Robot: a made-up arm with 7 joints. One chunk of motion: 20 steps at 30 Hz.
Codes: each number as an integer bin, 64 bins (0 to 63) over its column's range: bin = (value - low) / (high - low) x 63, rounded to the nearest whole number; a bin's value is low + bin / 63 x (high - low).
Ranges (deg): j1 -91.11..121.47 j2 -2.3..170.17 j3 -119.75..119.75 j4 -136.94..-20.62 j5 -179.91..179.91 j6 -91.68..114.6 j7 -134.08..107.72
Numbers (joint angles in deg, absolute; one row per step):
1: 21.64 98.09 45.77 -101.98 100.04 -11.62 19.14
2: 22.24 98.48 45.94 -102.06 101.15 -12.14 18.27
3: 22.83 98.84 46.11 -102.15 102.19 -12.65 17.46
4: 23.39 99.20 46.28 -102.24 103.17 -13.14 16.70
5: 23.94 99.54 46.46 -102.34 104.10 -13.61 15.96
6: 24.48 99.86 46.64 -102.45 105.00 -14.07 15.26
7: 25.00 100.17 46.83 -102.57 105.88 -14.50 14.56
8: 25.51 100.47 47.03 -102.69 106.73 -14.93 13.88
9: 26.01 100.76 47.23 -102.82 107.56 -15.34 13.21
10: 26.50 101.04 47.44 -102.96 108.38 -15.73 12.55
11: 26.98 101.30 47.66 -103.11 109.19 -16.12 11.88
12: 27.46 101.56 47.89 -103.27 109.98 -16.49 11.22
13: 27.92 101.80 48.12 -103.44 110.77 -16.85 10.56
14: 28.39 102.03 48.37 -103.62 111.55 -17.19 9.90
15: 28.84 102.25 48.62 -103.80 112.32 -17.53 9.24
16: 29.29 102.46 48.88 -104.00 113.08 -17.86 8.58
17: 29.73 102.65 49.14 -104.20 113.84 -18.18 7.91
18: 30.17 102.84 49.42 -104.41 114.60 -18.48 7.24
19: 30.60 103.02 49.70 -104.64 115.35 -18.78 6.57
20: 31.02 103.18 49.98 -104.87 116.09 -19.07 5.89
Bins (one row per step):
1: 33 37 44 19 49 24 40
2: 34 37 44 19 49 24 40
3: 34 37 44 19 49 24 39
4: 34 37 44 19 50 24 39
5: 34 37 44 19 50 24 39
6: 34 37 44 19 50 24 39
7: 34 37 44 19 50 24 39
8: 35 38 44 19 50 23 39
9: 35 38 44 18 50 23 38
10: 35 38 44 18 50 23 38
11: 35 38 44 18 51 23 38
12: 35 38 44 18 51 23 38
13: 35 38 44 18 51 23 38
14: 35 38 44 18 51 23 38
15: 36 38 44 18 51 23 37
16: 36 38 44 18 51 23 37
17: 36 38 44 18 51 22 37
18: 36 38 44 18 52 22 37
19: 36 38 45 17 52 22 37
20: 36 39 45 17 52 22 36

